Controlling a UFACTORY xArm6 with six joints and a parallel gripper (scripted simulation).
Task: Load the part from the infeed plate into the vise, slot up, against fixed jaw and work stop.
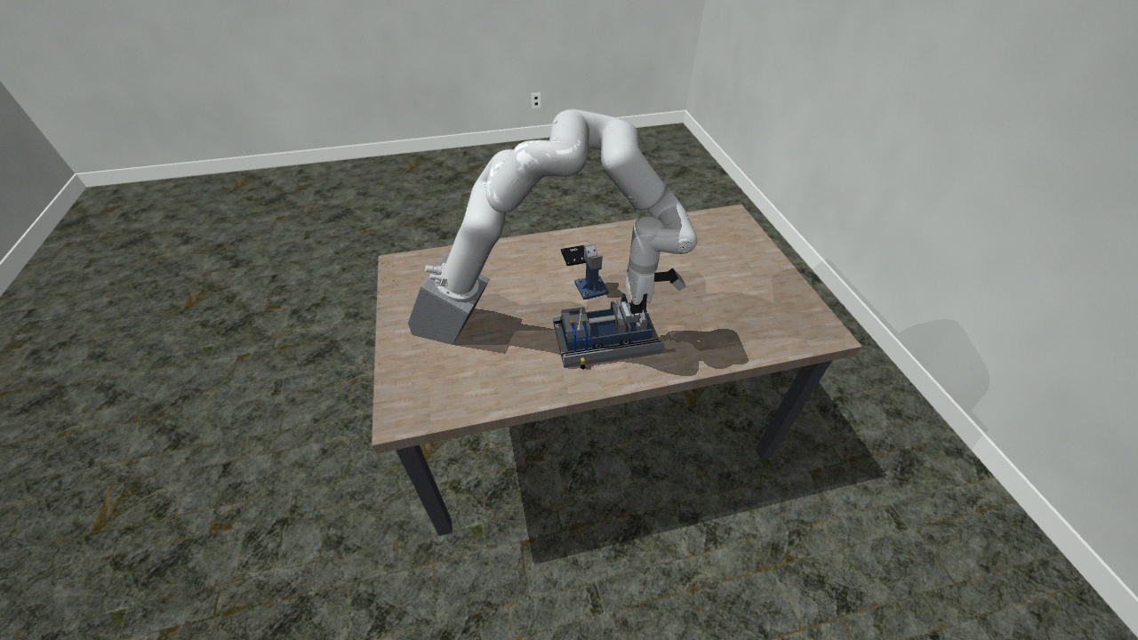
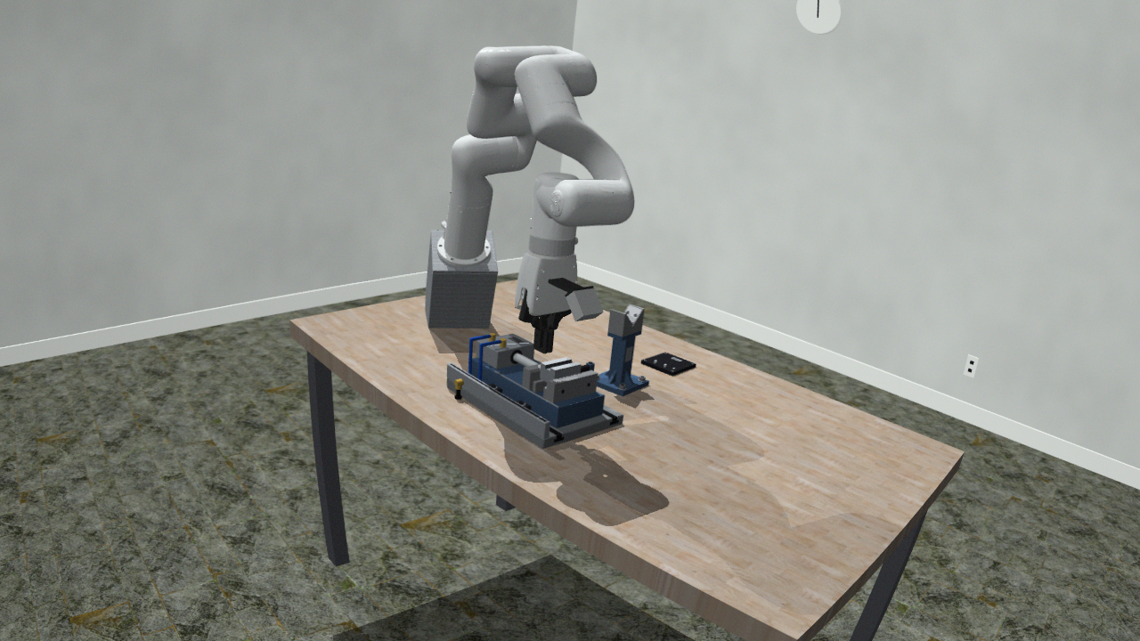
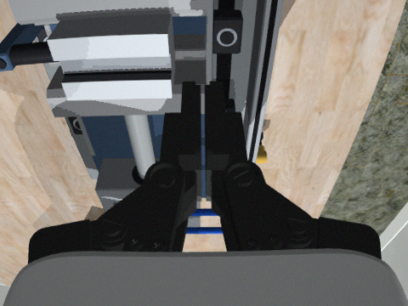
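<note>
Right now my hand is 50 mm to the right of the grey block and 60 mm above it. Also, from my hand: dark work stop rod 90 mm to the left, 70 mm below; then fixed jaw 30 mm ahead, 50 mm to the left, 80 mm below; then moving jaw 30 mm behind, 50 mm to the left, 80 mm below.
</note>
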